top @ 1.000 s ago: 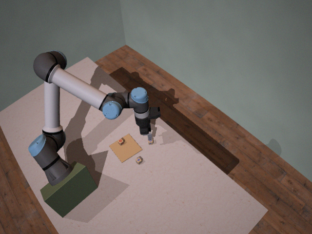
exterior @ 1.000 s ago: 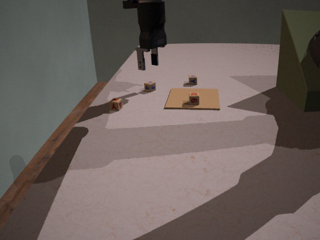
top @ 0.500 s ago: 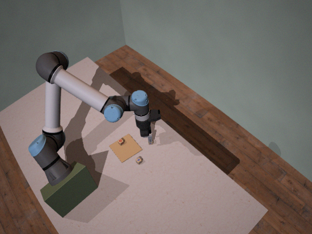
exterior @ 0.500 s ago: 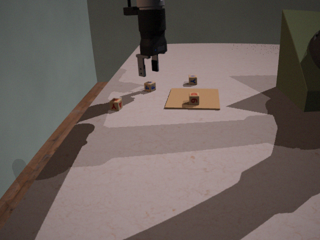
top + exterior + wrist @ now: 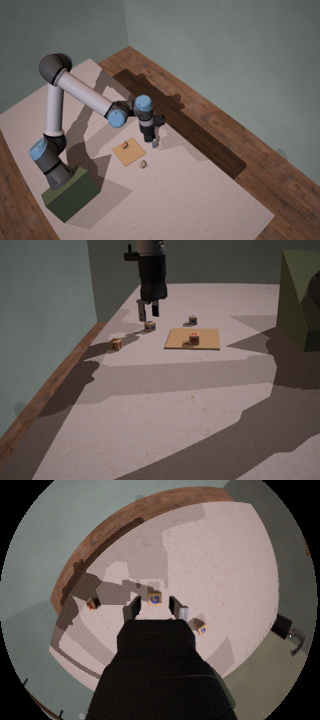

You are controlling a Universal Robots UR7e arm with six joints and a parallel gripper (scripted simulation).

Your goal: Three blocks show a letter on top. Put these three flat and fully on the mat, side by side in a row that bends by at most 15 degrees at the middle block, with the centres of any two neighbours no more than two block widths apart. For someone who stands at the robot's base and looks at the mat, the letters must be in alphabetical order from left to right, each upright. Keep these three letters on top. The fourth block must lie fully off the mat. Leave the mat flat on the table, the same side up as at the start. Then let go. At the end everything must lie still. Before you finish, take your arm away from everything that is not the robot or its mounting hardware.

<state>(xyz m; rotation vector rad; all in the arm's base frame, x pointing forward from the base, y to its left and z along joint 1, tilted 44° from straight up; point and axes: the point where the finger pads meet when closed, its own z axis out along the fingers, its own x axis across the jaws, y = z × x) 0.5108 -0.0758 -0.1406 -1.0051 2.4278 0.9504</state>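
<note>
Now: hand 120 mm past the tan mat, 90 mm to the right of it and 50 mm above it.
</note>
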